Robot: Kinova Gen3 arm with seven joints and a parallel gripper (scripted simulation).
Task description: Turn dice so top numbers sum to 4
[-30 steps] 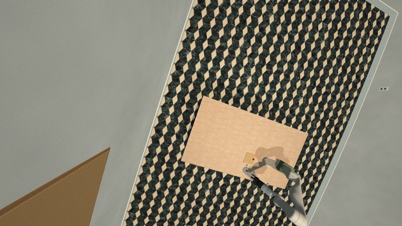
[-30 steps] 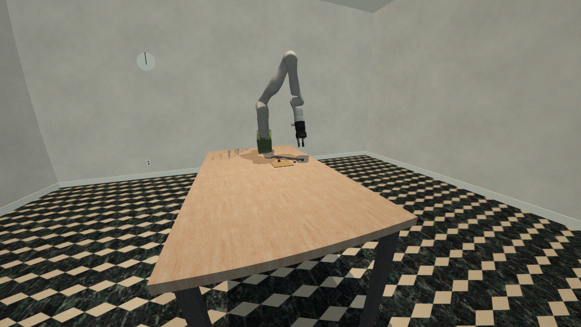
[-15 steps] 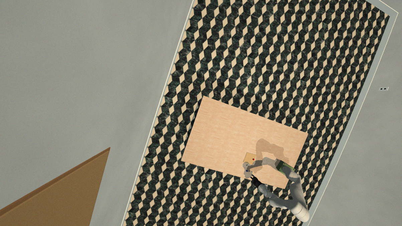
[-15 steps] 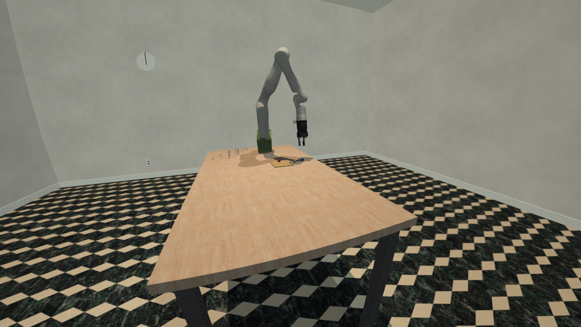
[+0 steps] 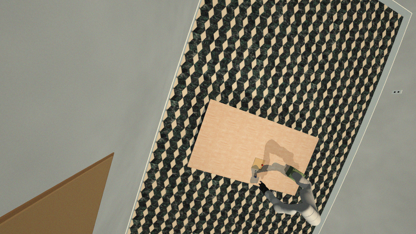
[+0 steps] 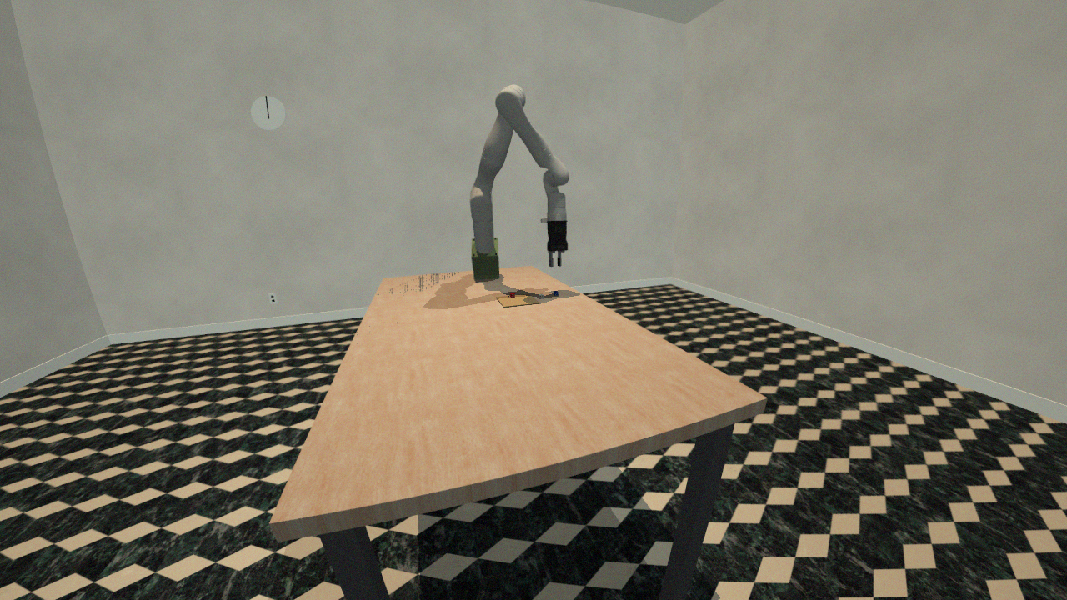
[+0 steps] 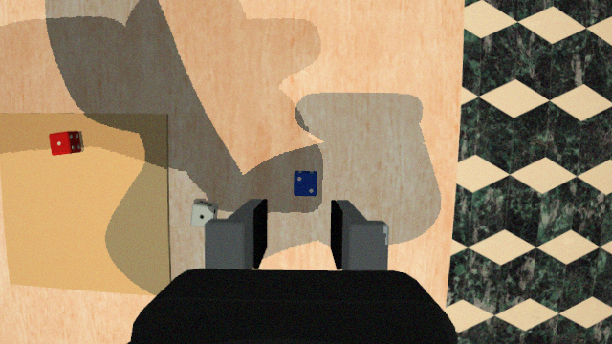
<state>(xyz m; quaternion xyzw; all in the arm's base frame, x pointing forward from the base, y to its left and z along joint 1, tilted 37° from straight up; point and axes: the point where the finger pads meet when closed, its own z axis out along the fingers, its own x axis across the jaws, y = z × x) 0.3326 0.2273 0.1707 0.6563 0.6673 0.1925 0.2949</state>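
My gripper is now 13 cm above the blue die. The rest, counted from my hand: tan mat (17 cm to the right, 14 cm below, 1 cm ahead); red die (17 cm to the right, 13 cm below, 3 cm behind); white die (13 cm below, 7 cm to the right, 2 cm ahead).
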